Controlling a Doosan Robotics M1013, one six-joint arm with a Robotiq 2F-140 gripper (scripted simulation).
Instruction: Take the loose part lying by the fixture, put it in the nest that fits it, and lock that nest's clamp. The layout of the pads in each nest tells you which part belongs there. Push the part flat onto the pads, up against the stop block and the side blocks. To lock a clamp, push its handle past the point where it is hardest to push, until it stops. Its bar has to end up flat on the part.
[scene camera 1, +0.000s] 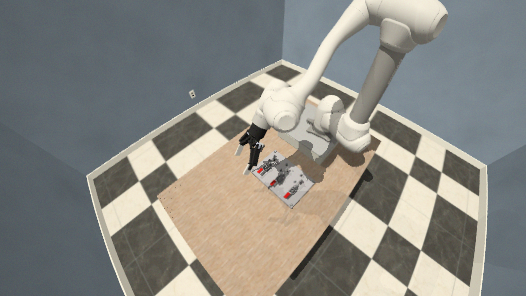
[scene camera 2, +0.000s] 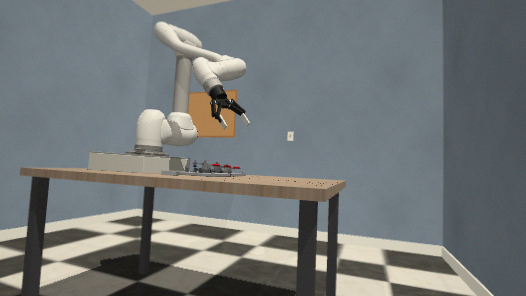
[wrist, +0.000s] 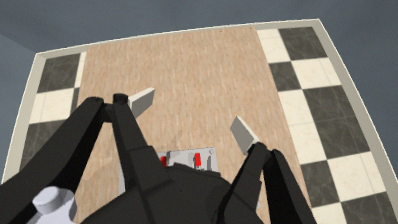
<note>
In view: my gripper (wrist: 195, 110) and a grey fixture plate (scene camera 1: 280, 189).
The grey fixture plate is seen too in the wrist view (wrist: 208, 161).
</note>
